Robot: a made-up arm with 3 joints. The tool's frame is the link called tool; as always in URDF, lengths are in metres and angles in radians. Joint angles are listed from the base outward. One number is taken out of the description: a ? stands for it. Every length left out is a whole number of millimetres.
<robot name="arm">
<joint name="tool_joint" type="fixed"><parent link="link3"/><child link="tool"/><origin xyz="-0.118 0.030 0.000" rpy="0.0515 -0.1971 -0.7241"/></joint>
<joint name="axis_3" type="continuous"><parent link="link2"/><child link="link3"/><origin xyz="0.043 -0.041 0.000" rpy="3.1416 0.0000 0.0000"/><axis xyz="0 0 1"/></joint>
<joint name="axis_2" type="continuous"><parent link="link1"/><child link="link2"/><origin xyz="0.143 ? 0.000" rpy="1.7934 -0.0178 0.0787"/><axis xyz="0 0 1"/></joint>
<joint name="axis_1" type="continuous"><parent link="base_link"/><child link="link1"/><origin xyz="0.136 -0.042 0.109" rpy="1.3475 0.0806 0.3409"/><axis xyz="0 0 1"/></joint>
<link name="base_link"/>
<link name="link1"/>
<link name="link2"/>
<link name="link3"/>
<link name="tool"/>
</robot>
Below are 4 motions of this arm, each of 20 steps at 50 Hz.
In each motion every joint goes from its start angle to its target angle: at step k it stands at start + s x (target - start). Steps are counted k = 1, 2, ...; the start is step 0. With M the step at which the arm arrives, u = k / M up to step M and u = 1 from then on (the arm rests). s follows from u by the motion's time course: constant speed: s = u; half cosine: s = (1 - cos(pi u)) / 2; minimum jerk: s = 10 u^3 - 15 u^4 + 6 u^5.
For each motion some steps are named. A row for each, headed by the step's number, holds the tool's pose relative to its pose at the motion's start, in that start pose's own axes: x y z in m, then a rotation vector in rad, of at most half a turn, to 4 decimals.
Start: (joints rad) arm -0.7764 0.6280 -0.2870
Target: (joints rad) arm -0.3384 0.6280 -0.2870
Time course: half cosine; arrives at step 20
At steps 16, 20:
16: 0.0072 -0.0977 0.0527 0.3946 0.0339 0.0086
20: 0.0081 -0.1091 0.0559 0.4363 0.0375 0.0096

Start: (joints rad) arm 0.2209 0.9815 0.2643
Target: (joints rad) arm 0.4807 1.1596 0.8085
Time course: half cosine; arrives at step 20
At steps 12, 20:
12: 0.0177 -0.0629 0.0179 0.2130 -0.0257 0.2412
20: 0.0292 -0.0949 0.0215 0.3221 -0.0551 0.3688

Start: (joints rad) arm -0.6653 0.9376 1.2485
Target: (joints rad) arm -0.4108 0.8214 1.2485
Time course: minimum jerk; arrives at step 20
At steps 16, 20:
16: -0.0366 -0.0206 0.0263 0.1161 -0.2101 0.1529
20: -0.0390 -0.0220 0.0276 0.1225 -0.2233 0.1624

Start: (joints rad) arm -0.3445 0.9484 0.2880
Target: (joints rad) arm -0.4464 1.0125 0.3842
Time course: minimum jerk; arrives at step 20
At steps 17, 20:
17: 0.0088 0.0141 -0.0175 -0.0914 0.0191 0.0268
20: 0.0091 0.0144 -0.0180 -0.0939 0.0196 0.0276

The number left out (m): 0.210
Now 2 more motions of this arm.
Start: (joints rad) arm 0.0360 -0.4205 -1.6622
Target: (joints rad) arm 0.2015 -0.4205 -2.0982
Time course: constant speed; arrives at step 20
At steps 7, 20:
7: -0.0016 0.0039 0.0109 0.0216 0.0190 -0.1480
20: 0.0031 0.0114 0.0330 0.0506 0.0743 -0.4209

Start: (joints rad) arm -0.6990 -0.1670 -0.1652
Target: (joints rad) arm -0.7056 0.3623 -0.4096
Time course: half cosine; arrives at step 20
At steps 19, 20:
19: 0.0227 0.0858 -0.0100 -0.1567 -0.0360 -0.7535
20: 0.0230 0.0862 -0.0101 -0.1576 -0.0362 -0.7581

